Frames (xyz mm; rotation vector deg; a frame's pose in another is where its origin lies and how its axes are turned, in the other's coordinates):
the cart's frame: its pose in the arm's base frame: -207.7 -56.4 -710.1 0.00 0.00 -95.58
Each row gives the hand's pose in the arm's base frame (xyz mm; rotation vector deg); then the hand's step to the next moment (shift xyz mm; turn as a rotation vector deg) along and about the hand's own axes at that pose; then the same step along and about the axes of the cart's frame.
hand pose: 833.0 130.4 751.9 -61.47 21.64 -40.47
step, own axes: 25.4 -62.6 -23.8 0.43 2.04 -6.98
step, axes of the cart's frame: 52.9 -12.0 46.7 4.63 -2.75 -4.90
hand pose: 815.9 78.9 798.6 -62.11 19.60 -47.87
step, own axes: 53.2 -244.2 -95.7 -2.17 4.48 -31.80
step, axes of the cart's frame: 163.3 -113.8 178.9 19.53 -17.47 -18.69
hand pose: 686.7 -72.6 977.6 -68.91 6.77 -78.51
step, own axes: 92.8 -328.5 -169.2 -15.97 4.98 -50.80
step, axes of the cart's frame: 117.8 -299.2 204.4 21.46 -33.97 -35.30
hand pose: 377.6 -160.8 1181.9 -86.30 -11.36 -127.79
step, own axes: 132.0 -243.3 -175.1 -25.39 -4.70 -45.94
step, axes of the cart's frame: -89.5 -304.6 80.7 8.28 -32.39 -40.74
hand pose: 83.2 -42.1 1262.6 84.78 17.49 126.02
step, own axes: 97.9 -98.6 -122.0 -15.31 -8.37 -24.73
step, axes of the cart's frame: -130.9 -130.1 -11.1 0.04 -15.86 -25.78
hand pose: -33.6 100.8 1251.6 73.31 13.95 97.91
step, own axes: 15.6 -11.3 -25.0 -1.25 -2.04 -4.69
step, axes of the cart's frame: -25.4 -16.9 -8.1 -1.52 -2.90 -4.12
